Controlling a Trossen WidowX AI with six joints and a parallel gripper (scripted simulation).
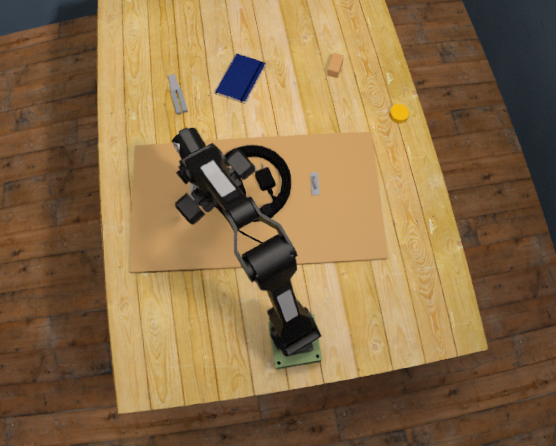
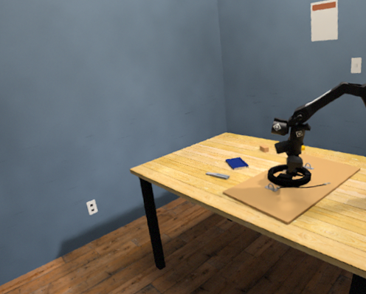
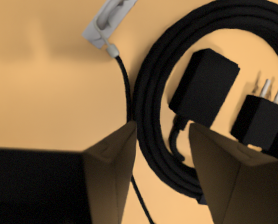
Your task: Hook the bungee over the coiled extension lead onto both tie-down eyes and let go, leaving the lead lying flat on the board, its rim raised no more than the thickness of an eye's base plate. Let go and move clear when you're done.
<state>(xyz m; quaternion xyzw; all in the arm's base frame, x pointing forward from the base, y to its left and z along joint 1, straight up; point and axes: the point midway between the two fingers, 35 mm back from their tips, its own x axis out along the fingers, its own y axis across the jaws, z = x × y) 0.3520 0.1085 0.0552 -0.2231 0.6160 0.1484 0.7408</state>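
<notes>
Now: the black coiled extension lead 90 mm below my hand, 80 mm to the right of it and 40 mm ahead of it. The rest, counted from my hand: tan block: 370 mm to the right, 360 mm ahead, 110 mm below; then board: 120 mm below, 80 mm to the right, 10 mm ahead; then yellow disc: 500 mm to the right, 180 mm ahead, 110 mm below.
</notes>
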